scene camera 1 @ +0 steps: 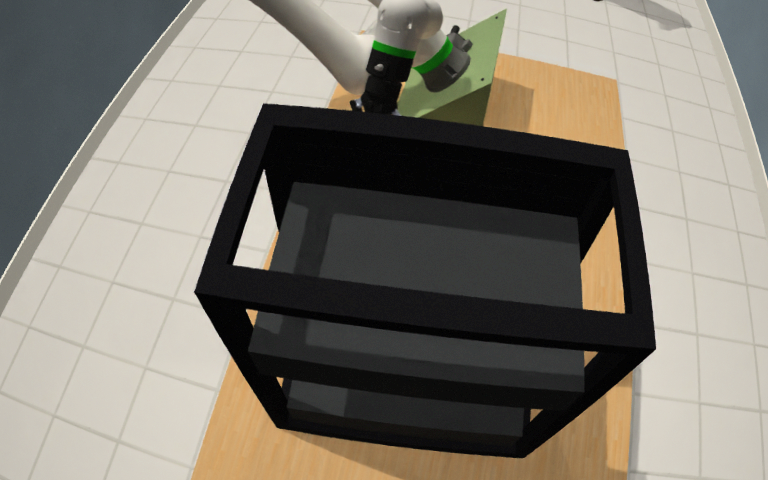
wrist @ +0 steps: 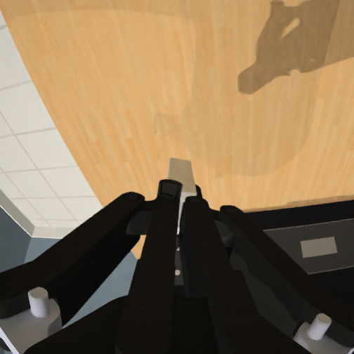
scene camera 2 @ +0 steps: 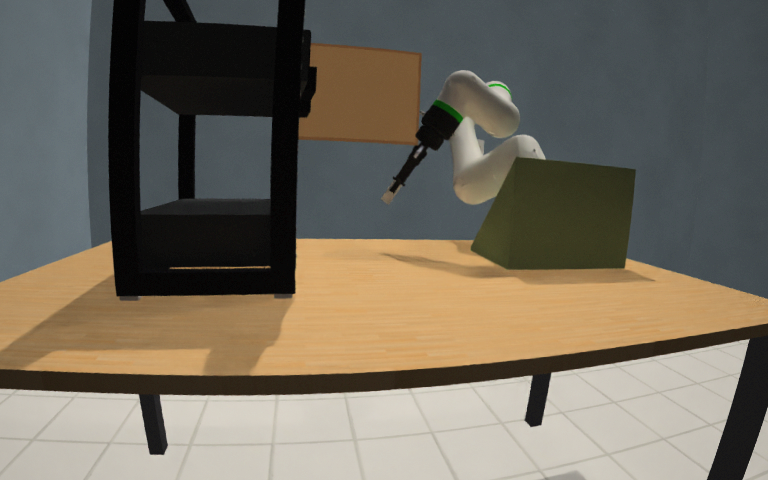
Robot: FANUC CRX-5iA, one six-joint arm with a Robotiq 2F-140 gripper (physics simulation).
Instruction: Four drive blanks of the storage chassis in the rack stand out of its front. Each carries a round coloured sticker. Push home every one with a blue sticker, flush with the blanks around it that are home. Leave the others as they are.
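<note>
The black rack [scene camera 1: 424,307] [scene camera 2: 284,169] [wrist: 300,205] holds an upper dark unit [scene camera 1: 453,260] [scene camera 2: 209,50] and a lower dark unit [scene camera 2: 203,240]. Dark parts [scene camera 2: 308,93] jut out at the upper unit's front edge in scene camera 2; single blanks cannot be told apart. The drive blanks' stickers do not show in these views. My gripper [scene camera 2: 387,196] [wrist: 177,175] is shut and empty, with light tips together. It points obliquely down above the table, in front of the rack and apart from it. In scene camera 1 its fingertips are hidden behind the rack's top.
A wooden table [scene camera 1: 566,101] [scene camera 2: 396,322] [wrist: 110,100] carries the rack. A green sloped block [scene camera 1: 472,62] [scene camera 2: 566,220] stands by the arm [scene camera 1: 339,53] [scene camera 2: 470,164]. A dark grey panel [wrist: 285,250] with a pale rectangle [wrist: 319,247] shows at the lower right of the wrist view.
</note>
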